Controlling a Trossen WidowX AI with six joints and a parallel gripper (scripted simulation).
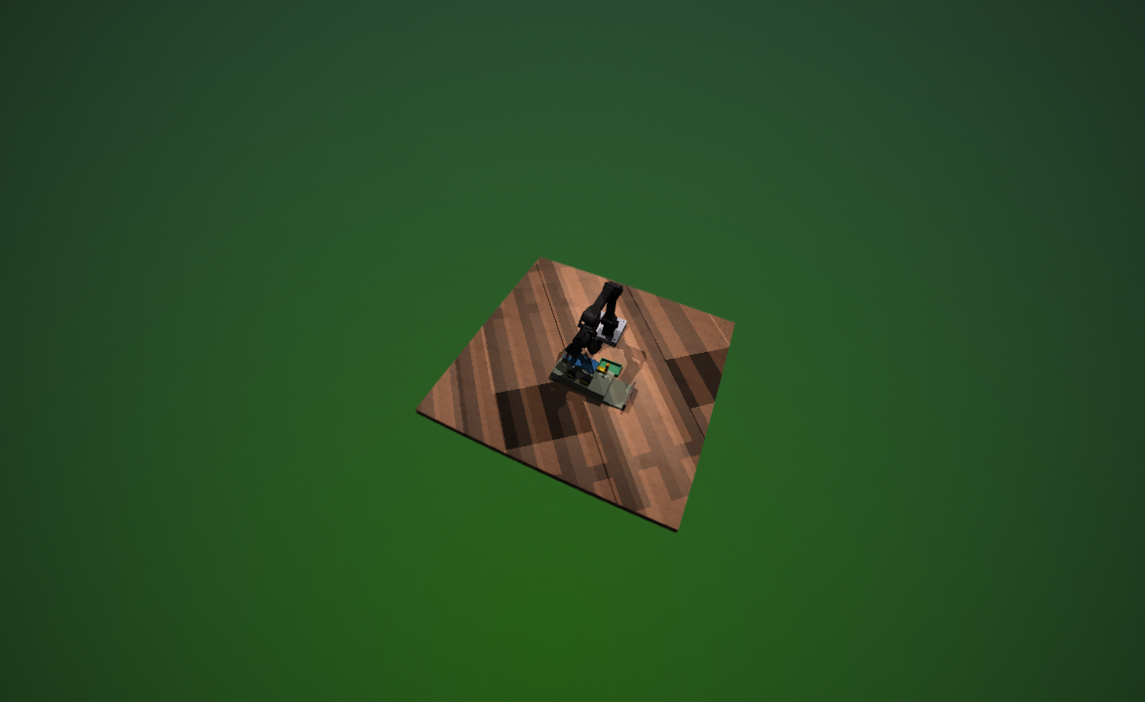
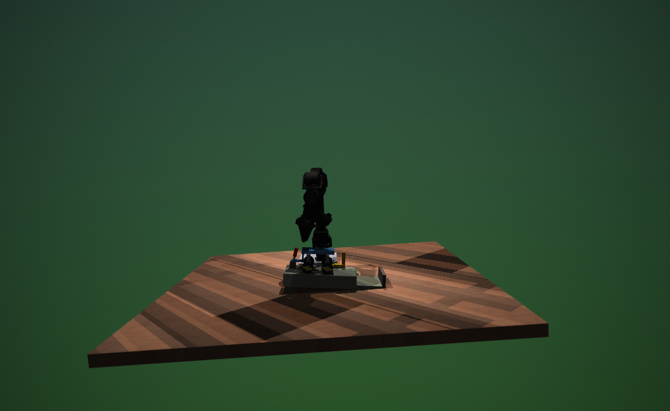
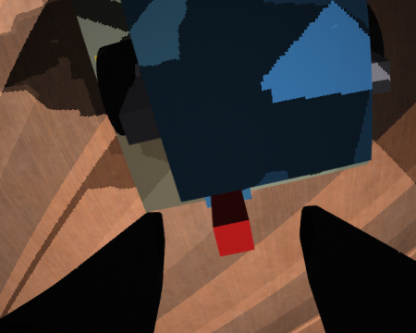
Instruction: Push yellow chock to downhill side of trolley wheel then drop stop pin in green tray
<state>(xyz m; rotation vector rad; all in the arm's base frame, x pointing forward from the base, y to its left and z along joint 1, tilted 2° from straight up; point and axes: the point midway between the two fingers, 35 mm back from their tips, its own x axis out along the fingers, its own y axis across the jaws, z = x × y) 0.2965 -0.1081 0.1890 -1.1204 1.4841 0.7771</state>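
My gripper tip is 60 mm above the red-headed stop pin, 40 mm to the left of it and 10 mm past it. Round my gripper tip: trolley: 80 mm below, 40 mm to the left, 30 mm ahead; ramp: 140 mm below, 50 mm to the left, 30 mm ahead; yellow chock: 130 mm to the left, 100 mm below, 20 mm behind.
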